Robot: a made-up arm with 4 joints.
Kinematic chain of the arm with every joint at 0, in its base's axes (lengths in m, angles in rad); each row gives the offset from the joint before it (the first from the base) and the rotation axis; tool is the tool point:
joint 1: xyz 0 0 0.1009 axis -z
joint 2: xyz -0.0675 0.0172 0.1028 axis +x
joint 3: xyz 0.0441 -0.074 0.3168 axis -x
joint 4: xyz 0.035 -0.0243 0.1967 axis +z
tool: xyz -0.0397 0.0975 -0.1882
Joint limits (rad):
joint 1: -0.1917..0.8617
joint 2: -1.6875..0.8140
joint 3: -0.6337..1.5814
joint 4: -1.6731..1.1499
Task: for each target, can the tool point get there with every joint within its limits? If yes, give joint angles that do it. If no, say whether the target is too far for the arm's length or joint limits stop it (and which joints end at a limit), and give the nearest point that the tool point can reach.
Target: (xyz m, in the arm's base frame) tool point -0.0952 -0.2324 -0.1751
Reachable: no: joint limits stop it (at a limit: joint 2, joint 3) | nearest point -0.0759 -0.1852 0.3173 | short by 0.495 m
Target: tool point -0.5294 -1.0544 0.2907
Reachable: no: too far | nearest point -0.1351 -0.2691 0.3654 | short by 0.882 m
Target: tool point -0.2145 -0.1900 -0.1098
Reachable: no: joint limits stop it (at a limit: joint 1, joint 2, joint 3) | nearest point -0.1455 -0.1372 0.3173 | short by 0.436 m
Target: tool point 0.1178 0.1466 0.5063
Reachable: yes | joints 0.1030 -0.5751 -0.1805 -1.4206
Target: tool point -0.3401 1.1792 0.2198
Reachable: no: too far | nearest point -0.0840 0.3787 0.2086 | short by 0.841 m
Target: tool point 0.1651 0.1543 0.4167
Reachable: yes | joints 0.7796 -0.7574 0.3368 -0.3612
